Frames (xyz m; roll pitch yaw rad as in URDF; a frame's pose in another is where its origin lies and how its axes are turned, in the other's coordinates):
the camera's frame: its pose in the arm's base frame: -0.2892 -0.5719 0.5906 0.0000 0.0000 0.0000
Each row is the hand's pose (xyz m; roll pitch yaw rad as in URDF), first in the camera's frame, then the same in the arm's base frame.
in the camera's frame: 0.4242 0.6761 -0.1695 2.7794 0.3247 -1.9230
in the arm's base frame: 0.1350 0.1042 0.4211 2.7794 0.3247 -1.9230
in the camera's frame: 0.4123 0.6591 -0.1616 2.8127 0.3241 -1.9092
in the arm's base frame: 0.1231 0.0872 0.4290 2.8127 0.3241 -1.9092
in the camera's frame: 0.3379 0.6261 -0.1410 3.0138 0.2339 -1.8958
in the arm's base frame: 0.0487 0.0542 0.4496 3.0138 0.2339 -1.8958
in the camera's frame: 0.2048 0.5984 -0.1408 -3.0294 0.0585 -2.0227
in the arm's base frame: -0.0844 0.0265 0.4498 -3.0294 0.0585 -2.0227
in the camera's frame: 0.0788 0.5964 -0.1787 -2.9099 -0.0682 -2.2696
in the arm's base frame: -0.2104 0.0245 0.4119 -2.9099 -0.0682 -2.2696
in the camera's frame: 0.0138 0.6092 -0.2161 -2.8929 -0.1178 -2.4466
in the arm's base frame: -0.2754 0.0373 0.3745 -2.8929 -0.1178 -2.4466
